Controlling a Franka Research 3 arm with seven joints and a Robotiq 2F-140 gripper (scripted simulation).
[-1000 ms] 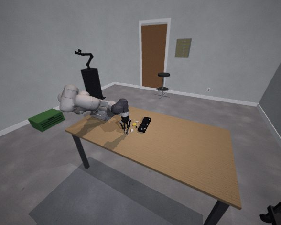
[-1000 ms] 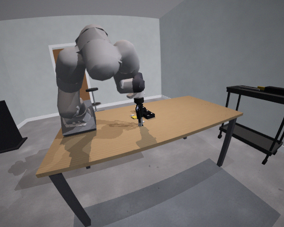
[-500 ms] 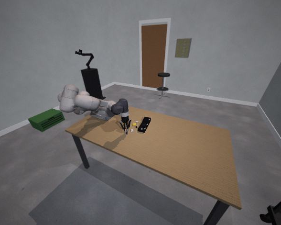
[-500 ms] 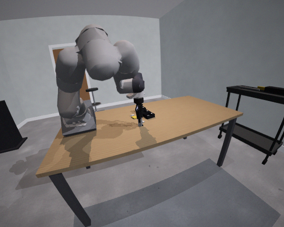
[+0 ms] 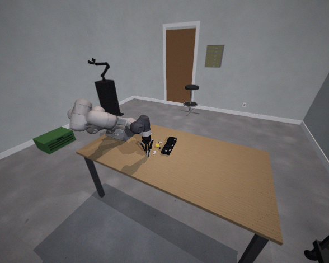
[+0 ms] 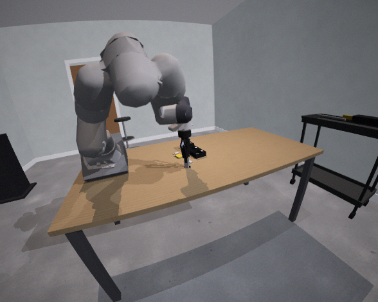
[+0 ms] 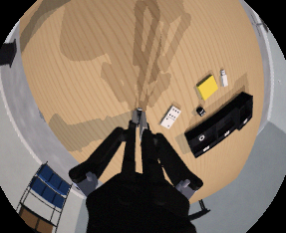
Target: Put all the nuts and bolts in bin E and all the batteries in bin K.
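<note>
Right now the white spotted card is 40 mm ahead of my hand, 60 mm to the left of it and 30 mm below it. Also, from my hand: yellow piece: 10 mm ahead, 180 mm to the left, 30 mm below; then dark piece: 30 mm below.
</note>
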